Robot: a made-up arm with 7 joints.
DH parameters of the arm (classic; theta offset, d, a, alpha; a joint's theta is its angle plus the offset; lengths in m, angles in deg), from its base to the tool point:
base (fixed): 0 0.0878 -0.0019 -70
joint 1: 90 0.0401 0.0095 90
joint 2: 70 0.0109 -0.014 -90
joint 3: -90 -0.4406 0.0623 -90
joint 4: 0 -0.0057 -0.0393 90
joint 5: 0 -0.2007 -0.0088 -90
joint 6: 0 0.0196 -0.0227 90
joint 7: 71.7 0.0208 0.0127 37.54
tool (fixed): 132.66 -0.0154 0 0
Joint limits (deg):
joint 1: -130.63..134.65
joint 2: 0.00..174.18
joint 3: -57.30..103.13
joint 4: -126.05..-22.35
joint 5: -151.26..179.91
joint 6: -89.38..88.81
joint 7: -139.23..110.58
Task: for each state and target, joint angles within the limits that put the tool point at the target. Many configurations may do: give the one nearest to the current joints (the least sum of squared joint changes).
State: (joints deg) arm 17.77 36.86 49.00 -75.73 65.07 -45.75 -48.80
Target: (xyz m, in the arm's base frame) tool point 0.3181 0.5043 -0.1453
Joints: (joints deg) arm -14.73 44.15 41.05 -79.72 66.45 -46.76 -47.79
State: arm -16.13 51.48 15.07 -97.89 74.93 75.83 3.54
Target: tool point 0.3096 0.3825 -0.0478
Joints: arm -12.92 53.03 17.86 -122.81 74.07 77.39 4.26
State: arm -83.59 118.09 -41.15 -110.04 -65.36 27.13 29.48
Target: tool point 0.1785 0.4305 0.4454
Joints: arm -81.78 110.94 -43.94 -86.79 -58.22 22.37 31.35
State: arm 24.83 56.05 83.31 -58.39 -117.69 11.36 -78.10
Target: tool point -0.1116 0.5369 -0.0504
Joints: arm 26.20 45.97 84.32 -83.03 -117.69 11.51 -75.81
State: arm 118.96 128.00 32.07 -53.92 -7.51 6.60 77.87
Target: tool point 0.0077 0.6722 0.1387
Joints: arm 122.41 112.94 29.32 -55.11 -7.48 9.49 78.15
